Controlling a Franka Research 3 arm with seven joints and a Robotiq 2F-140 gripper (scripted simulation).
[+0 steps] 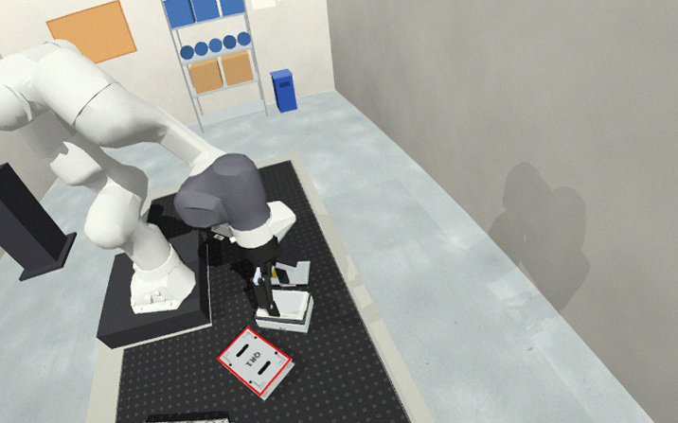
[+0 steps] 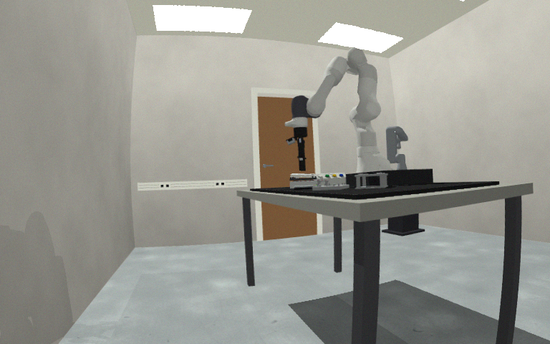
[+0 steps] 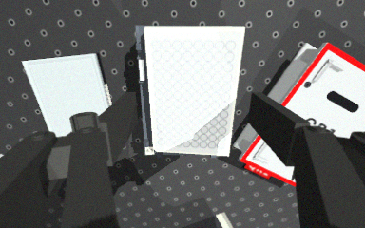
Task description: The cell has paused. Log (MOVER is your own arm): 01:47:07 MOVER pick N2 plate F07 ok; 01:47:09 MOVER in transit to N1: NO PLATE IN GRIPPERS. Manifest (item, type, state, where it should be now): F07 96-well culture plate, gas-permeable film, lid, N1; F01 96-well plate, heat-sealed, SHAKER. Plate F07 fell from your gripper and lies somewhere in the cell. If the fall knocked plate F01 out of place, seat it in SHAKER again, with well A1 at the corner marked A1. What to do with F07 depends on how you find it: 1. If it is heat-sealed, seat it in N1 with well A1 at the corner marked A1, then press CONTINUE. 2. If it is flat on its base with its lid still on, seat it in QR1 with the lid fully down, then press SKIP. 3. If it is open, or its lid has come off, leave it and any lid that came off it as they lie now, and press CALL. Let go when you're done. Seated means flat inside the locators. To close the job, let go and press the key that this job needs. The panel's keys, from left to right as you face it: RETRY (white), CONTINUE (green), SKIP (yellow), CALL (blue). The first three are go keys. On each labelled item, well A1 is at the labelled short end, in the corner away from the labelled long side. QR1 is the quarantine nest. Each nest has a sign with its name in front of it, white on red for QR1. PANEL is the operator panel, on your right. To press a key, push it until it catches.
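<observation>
The white 96-well plate lies 50 mm below my hand. Round my hand: pale flat rectangular piece (40 mm ahead, 150 mm to the left, 110 mm below); then white retry key (240 mm behind, 260 mm to the right, 50 mm below); then green continue key (290 mm behind, 250 mm to the right, 50 mm below).
</observation>
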